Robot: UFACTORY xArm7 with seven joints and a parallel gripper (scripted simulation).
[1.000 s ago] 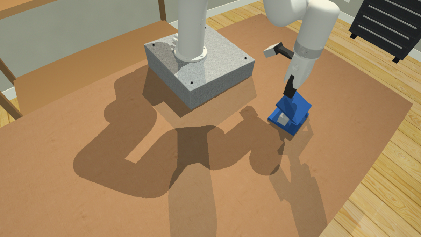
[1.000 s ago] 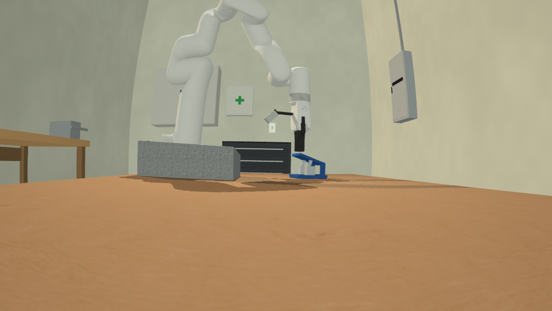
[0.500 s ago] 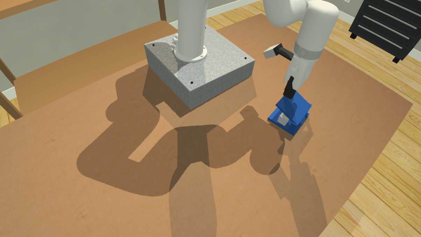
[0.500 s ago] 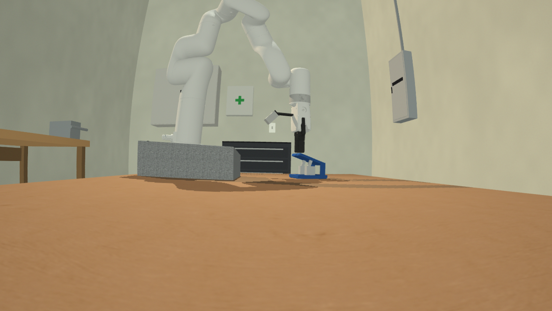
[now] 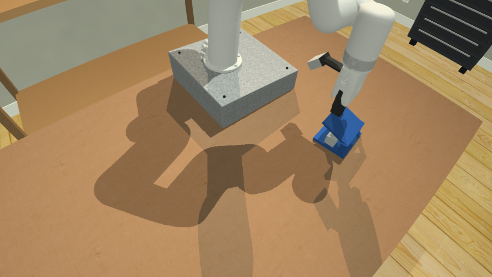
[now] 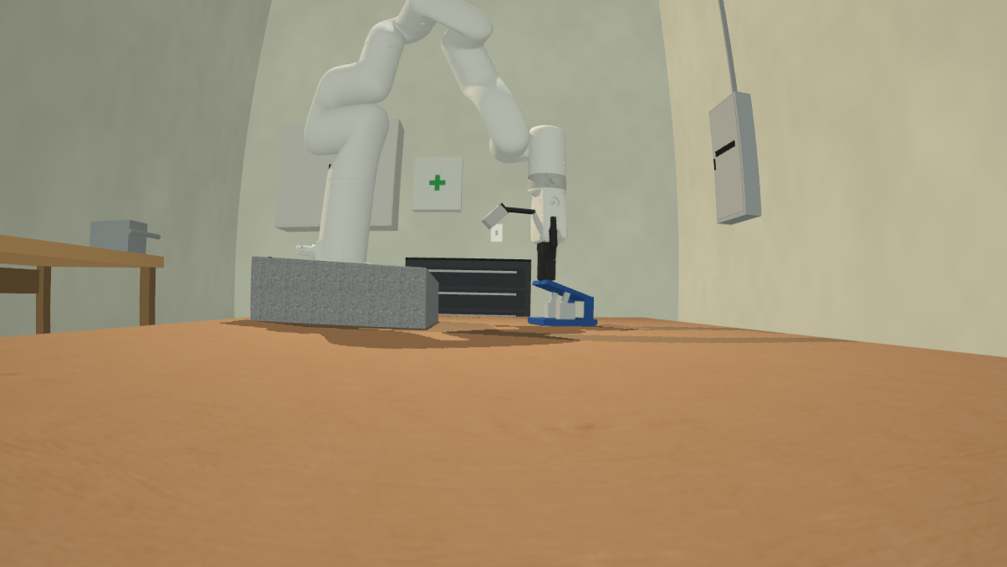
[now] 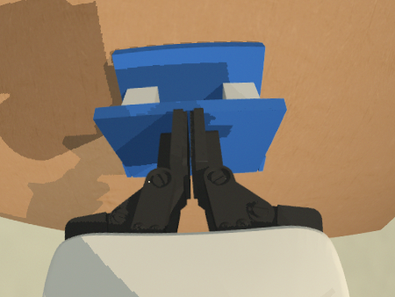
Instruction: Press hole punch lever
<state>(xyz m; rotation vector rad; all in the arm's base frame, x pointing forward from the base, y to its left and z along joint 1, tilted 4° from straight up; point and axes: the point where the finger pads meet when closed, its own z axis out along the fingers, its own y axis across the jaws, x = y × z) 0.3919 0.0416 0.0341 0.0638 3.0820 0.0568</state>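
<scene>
Now: the hole punch lever 5 cm below my hand and 3 cm ahead of it. Also, from my hand: hole punch 7 cm below, 4 cm ahead.
</scene>
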